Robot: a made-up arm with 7 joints.
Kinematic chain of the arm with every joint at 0, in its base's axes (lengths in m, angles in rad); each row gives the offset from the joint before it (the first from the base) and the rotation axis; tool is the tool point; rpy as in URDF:
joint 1: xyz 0 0 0.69 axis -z
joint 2: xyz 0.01 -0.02 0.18 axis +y
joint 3: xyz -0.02 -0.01 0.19 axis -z
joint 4: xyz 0 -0.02 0.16 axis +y
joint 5: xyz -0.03 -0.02 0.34 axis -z
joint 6: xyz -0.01 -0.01 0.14 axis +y
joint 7: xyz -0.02 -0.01 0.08 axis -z
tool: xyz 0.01 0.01 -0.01 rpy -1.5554 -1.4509 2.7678
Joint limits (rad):
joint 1: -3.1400..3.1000
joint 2: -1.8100..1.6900
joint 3: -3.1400..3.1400
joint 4: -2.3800..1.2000
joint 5: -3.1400..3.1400
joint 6: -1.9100..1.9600
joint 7: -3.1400..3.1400
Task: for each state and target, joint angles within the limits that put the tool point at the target. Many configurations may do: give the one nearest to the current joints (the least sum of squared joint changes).
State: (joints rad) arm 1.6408 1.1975 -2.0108 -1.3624 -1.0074 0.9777 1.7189
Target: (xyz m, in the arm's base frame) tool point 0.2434 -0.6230 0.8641
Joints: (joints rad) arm 0.7561 0.7638 -2.5891 -1.5040 -0.9623 1.0789 1.7011
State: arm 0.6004 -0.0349 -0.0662 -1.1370 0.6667 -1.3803 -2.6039
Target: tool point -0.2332 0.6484 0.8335
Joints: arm 1.1554 -0.8656 0.1738 -1.0145 0.6895 -1.1326 -2.6122
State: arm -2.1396 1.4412 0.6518 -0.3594 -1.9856 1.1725 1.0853
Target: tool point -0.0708 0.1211 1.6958
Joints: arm -1.9561 0.5632 0.1213 -0.5947 -2.0106 1.0168 1.0783
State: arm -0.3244 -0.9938 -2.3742 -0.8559 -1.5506 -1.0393 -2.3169
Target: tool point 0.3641 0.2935 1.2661
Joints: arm -0.7857 -0.0783 -2.8428 -1.5029 -1.4236 -1.0193 -2.3006
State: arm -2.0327 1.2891 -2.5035 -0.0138 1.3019 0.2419 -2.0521
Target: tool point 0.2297 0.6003 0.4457
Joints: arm -1.7269 1.6045 -2.5185 -1.0812 1.2576 0.1341 -2.0736
